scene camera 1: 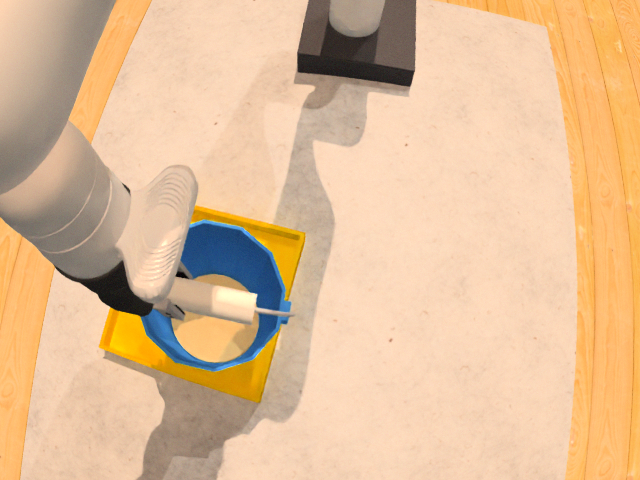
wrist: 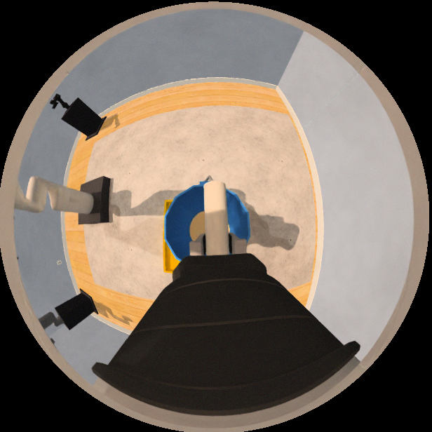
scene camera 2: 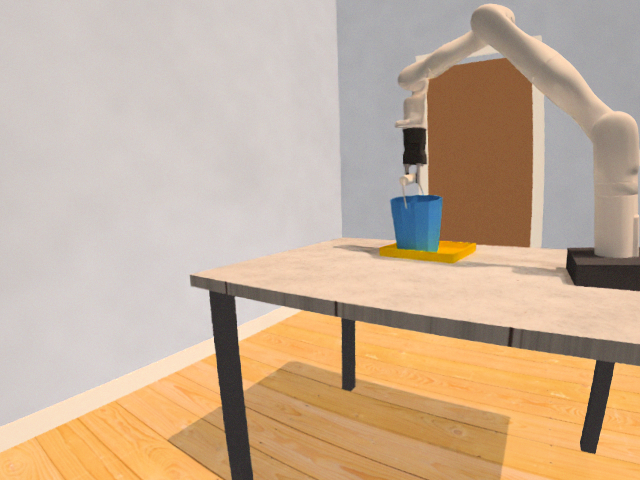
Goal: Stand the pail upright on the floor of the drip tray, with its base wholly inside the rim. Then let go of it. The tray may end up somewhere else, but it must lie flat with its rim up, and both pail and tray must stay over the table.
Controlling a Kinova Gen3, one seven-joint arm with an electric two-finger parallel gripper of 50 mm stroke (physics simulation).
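Pixels of known places: gripper, fingertip midpoint: [scene camera 1: 178, 296] [scene camera 2: 412, 183]; arm's base, origin of the base link: [scene camera 1: 354, 18] [scene camera 2: 615, 253].
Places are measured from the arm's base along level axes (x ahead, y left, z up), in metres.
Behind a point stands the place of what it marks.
The blue pail [scene camera 1: 227, 248] {z 0.066, x 0.485, y -0.048 m} [scene camera 2: 417, 222] {z 0.055, x 0.523, y 0.023 m} [wrist: 182, 215] stands upright over the yellow drip tray [scene camera 1: 237, 384] {z -0.056, x 0.639, y -0.006 m} [scene camera 2: 449, 257] {z -0.043, x 0.417, y 0.027 m} [wrist: 168, 262], which lies flat with its rim up. In scene view 2 the pail's lower end meets the top line of the tray's front rim and looks inside it; contact with the floor is hidden. My gripper [scene camera 1: 179, 291] {z 0.177, x 0.577, y -0.054 m} [scene camera 2: 412, 177] {z 0.177, x 0.577, y -0.054 m} [wrist: 216, 240] is above the pail, shut on the cream handle grip [scene camera 1: 235, 304] {z 0.201, x 0.571, y 0.009 m} [scene camera 2: 405, 180] {z 0.185, x 0.564, y 0.024 m} [wrist: 216, 215]. The grip's thin wire bail runs down to the pail's sides.
The arm's dark base block [scene camera 1: 356, 56] {z -0.007, x 0.087, y 0.024 m} [scene camera 2: 602, 268] {z -0.016, x 0.031, y 0.118 m} [wrist: 102, 200] stands on the same table [scene camera 1: 439, 258] {z -0.060, x 0.380, y 0.226 m} [scene camera 2: 336, 273] {z -0.060, x 0.617, y 0.311 m} [wrist: 200, 145]. The tray lies inside the table's edges. A wall stands beyond the table, and a brown door [scene camera 2: 480, 155] shows behind the arm.
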